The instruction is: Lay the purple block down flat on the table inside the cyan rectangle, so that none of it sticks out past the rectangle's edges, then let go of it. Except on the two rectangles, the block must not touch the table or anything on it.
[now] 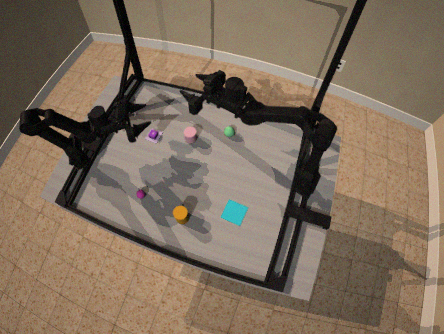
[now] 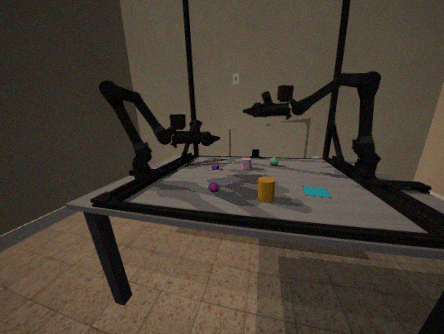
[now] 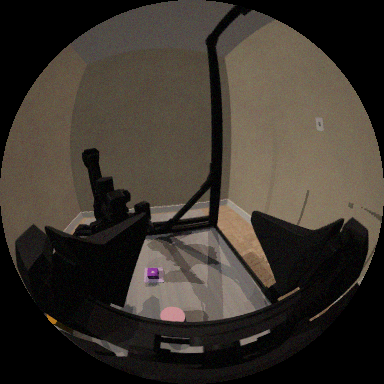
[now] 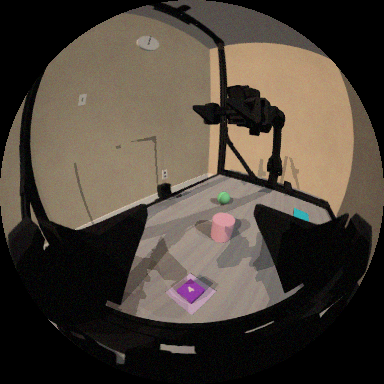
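Where they show: left gripper, fingertip midpoint: (image 1: 188,82) (image 2: 245,111) (image 3: 201,217) (image 4: 207,103); right gripper, fingertip midpoint: (image 1: 148,113) (image 2: 216,137) (image 4: 202,210); left arm's base at its link origin: (image 1: 304,188) (image 2: 364,174) (image 4: 271,182); right arm's base at its link origin: (image 1: 81,162) (image 2: 143,178).
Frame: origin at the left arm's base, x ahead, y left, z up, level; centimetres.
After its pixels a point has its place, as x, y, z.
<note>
The purple block (image 1: 153,134) @[65.9, 12.8, 0.0] (image 2: 215,167) @[65.5, 14.0, -0.5] (image 3: 153,273) @[65.7, 11.9, 0.0] (image 4: 190,296) @[67.2, 13.6, 0.0] rests on the pale lilac rectangle (image 1: 156,140) @[63.8, 13.8, -1.8] (image 3: 161,276) @[66.0, 9.8, -1.8] (image 4: 191,308) @[68.2, 15.2, -1.8], inside its edges; a small pale mark shows on its top. The cyan rectangle (image 1: 234,212) @[19.1, 22.6, -1.8] (image 2: 316,192) @[19.0, 23.4, -1.8] (image 4: 301,214) @[19.0, 22.8, -1.8] lies bare at the table's front right. My right gripper (image 1: 147,115) @[65.3, 12.2, 15.1] (image 2: 218,138) @[65.3, 12.2, 15.1] (image 4: 202,210) @[65.3, 12.2, 15.1] is open and empty, above the table near the block and pointing across it. My left gripper (image 1: 189,84) @[53.8, 0.0, 27.4] (image 2: 245,111) @[53.8, 0.0, 27.4] (image 3: 201,217) @[53.8, 0.0, 27.4] is open and empty, held higher over the table's back part.
A pink cylinder (image 1: 190,135) @[50.4, 6.2, 3.3] (image 2: 246,163) @[50.6, 7.3, 1.4] (image 3: 173,315) @[51.7, 4.6, 3.3] (image 4: 222,228) @[53.6, 6.6, 2.6] stands right of the block. A green ball (image 1: 229,131) @[38.4, -4.6, 2.3] (image 2: 274,161) @[38.3, -3.5, 1.0] (image 4: 224,198) @[40.3, -3.9, 1.1] lies beyond it. A magenta ball (image 1: 140,194) @[52.5, 37.4, 1.4] (image 2: 213,187) @[52.3, 38.4, 0.4] is at front left. An orange cylinder (image 1: 180,214) @[33.9, 35.5, 5.0] (image 2: 266,190) @[33.7, 37.5, 2.3] stands left of the cyan rectangle.
</note>
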